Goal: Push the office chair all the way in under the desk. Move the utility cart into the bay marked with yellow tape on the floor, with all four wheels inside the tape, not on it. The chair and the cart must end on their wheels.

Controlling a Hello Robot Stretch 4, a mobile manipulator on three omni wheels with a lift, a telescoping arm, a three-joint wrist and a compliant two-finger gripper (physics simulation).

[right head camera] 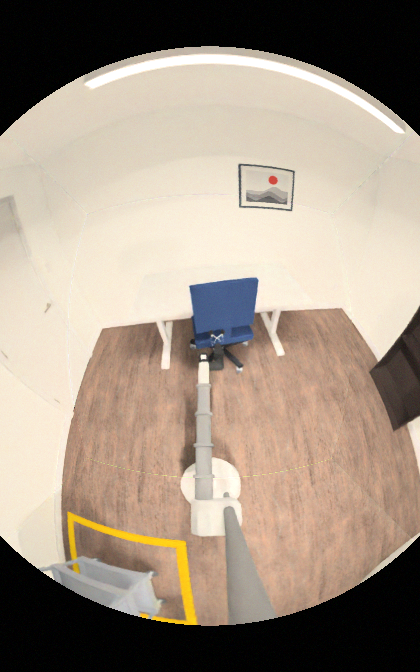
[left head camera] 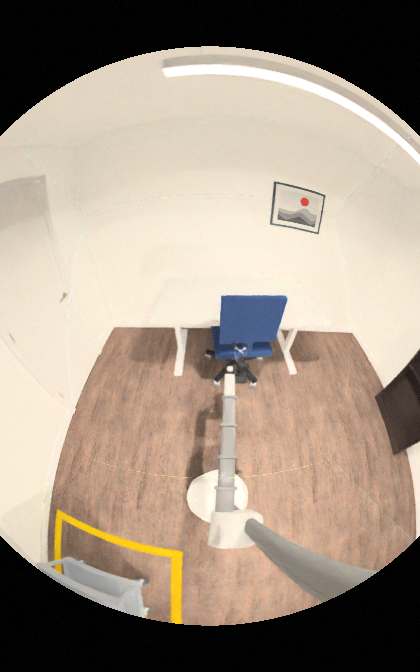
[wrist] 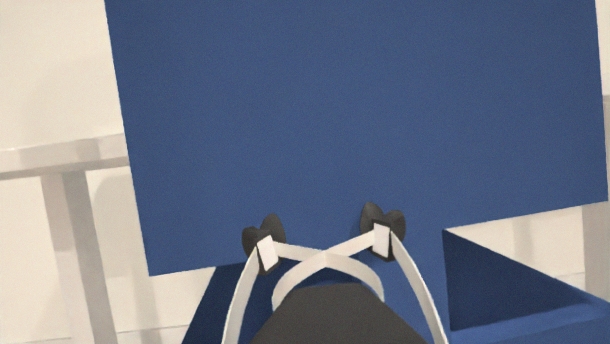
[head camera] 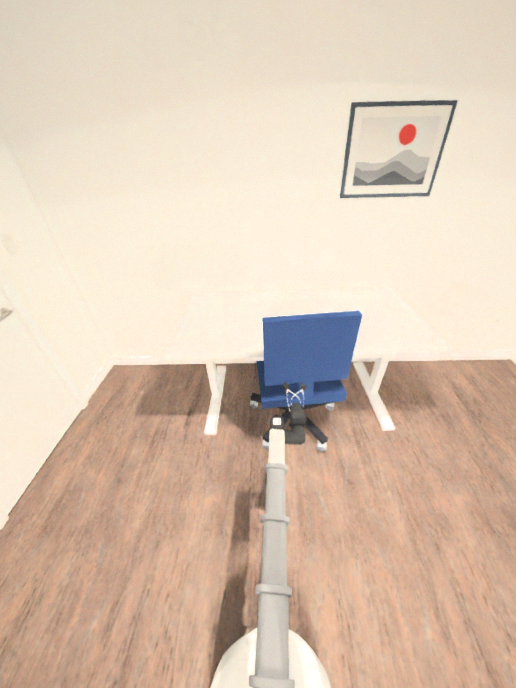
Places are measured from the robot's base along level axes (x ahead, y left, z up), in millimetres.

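Pixels of known places: gripper, fingertip midpoint: point(wrist: 322, 226) point(head camera: 294, 383).
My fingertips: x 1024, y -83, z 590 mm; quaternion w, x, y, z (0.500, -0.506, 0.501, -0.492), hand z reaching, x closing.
Note:
Behind a point stands the place of what it marks.
The blue office chair point(head camera: 311, 347) {x 1060, y -155, z 795 mm} point(left head camera: 252, 320) point(right head camera: 225, 305) point(wrist: 350, 100) {x 1055, y -120, z 689 mm} stands upright on its wheels at the white desk point(head camera: 222, 327) {x 1380, y 344, z 694 mm} point(left head camera: 190, 302) point(right head camera: 165, 295) point(wrist: 60, 157) {x 1097, y 187, z 677 mm}, between the desk legs. Its backrest stands at the desk's front edge, slightly turned, and hides part of the seat. My gripper point(head camera: 294, 385) {x 1023, y -83, z 590 mm} point(left head camera: 240, 344) point(right head camera: 217, 332) point(wrist: 322, 226) {x 1023, y -83, z 590 mm} is open, with its fingertips at the lower part of the backrest. Whether they touch it is unclear. The grey utility cart point(left head camera: 100, 582) point(right head camera: 120, 595) stands upright, partly cut off, over the yellow tape bay point(left head camera: 177, 585) point(right head camera: 185, 575). Not all its wheels show.
A dark shelf unit point(left head camera: 405, 410) point(right head camera: 400, 385) stands by the right wall. A door is in the left wall. My arm point(head camera: 273, 555) {x 288, y 2, z 705 mm} reaches over the wooden floor from my base towards the chair. A framed picture point(head camera: 388, 166) {x 1918, y -622, z 1471 mm} hangs above the desk.

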